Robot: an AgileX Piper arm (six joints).
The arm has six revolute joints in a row. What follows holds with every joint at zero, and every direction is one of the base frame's. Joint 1 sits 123 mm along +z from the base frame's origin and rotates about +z. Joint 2 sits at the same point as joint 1 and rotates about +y. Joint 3 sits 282.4 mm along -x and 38.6 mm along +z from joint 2 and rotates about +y. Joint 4 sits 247.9 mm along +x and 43.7 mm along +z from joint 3 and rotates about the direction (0.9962, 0, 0.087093). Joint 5 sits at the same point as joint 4 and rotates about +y. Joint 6 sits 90.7 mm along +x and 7.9 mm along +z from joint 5 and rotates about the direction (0.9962, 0, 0.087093). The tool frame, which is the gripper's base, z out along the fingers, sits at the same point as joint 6; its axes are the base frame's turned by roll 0, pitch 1.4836 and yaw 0 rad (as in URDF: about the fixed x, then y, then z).
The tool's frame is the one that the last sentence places.
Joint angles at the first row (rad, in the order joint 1, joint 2, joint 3, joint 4, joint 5, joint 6):
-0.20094 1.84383 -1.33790 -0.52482 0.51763 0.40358
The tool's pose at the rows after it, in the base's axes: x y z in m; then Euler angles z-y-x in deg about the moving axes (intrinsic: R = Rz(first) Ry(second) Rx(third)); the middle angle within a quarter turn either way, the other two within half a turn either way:
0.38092, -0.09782, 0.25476, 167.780, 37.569, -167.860
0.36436, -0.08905, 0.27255, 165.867, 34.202, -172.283
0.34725, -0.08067, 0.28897, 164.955, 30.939, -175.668
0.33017, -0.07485, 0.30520, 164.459, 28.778, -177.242
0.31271, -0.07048, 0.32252, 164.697, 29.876, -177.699
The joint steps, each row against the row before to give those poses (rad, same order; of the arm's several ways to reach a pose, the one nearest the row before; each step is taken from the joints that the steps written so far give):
0.00000 -0.06579 0.00001 0.12979 0.08346 -0.06236
0.00000 -0.06585 -0.00001 0.14699 0.10662 -0.11280
0.00001 -0.06194 0.00000 0.10063 0.10824 -0.07385
0.00000 -0.05968 0.00001 0.04361 0.09373 -0.02888
-0.00002 -0.07175 0.01584 0.01366 0.03529 -0.01531

